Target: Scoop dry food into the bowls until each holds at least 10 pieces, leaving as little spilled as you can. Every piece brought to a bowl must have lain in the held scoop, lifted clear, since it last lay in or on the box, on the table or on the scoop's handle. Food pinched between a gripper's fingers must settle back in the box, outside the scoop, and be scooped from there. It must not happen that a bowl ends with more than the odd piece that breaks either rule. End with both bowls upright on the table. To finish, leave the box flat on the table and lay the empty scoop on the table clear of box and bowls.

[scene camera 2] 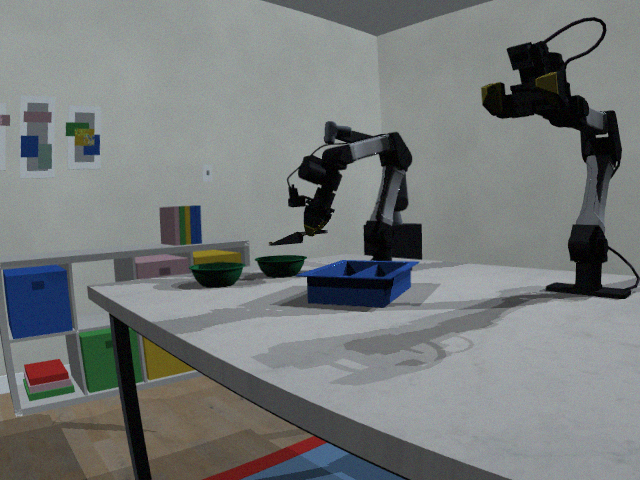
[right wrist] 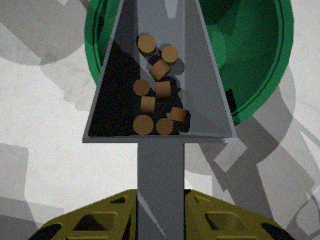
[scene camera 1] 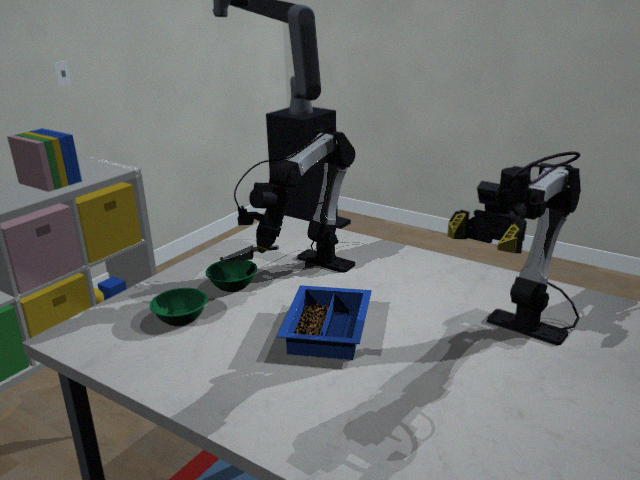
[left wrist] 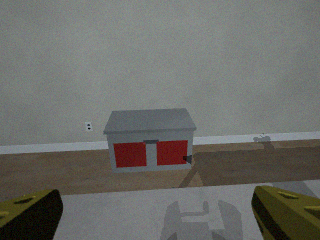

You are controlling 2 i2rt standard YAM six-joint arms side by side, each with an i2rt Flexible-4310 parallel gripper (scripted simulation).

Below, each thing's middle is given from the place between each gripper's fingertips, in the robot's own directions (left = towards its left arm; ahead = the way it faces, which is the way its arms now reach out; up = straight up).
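My right hand (scene camera 2: 309,235) is 9 cm above the blue box (scene camera 1: 341,320), 9 cm short of it and 32 cm to the right of it. Counted from the same hand, the grey scoop (right wrist: 195,82) is 2 cm below, 3 cm to the right and 3 cm ahead.
From my left hand (scene camera 2: 510,87), the blue box is 430 mm to the right, 360 mm below and 40 mm behind; the grey scoop is 780 mm to the right, 290 mm below and 100 mm behind.
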